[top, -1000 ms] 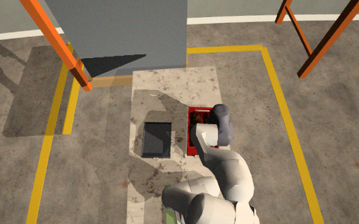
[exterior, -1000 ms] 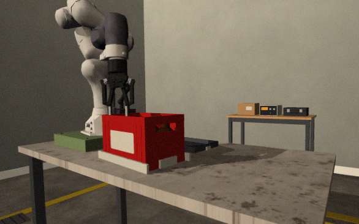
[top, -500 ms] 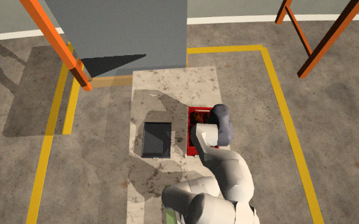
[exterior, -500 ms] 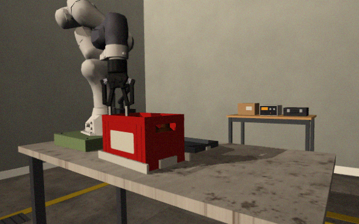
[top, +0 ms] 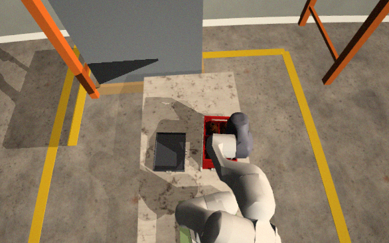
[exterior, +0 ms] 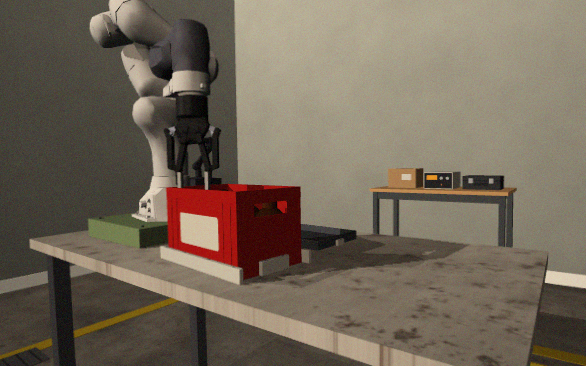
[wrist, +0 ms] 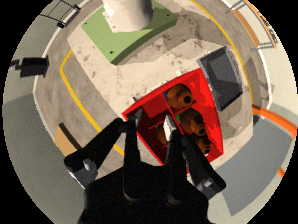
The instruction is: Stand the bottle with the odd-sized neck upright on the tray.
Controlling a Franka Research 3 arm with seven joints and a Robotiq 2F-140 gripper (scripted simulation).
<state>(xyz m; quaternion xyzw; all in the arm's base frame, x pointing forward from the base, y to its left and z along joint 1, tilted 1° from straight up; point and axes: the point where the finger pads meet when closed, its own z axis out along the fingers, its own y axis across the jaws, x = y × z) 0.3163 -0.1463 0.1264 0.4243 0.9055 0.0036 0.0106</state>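
Right now my hand is 9 cm short of the brown bottle, 9 cm above it and 1 cm to the left of it. From my hand the other things lie so: dark tray: 34 cm to the left, 16 cm below, 8 cm ahead; red crate: 9 cm below, 9 cm ahead, 4 cm to the left.
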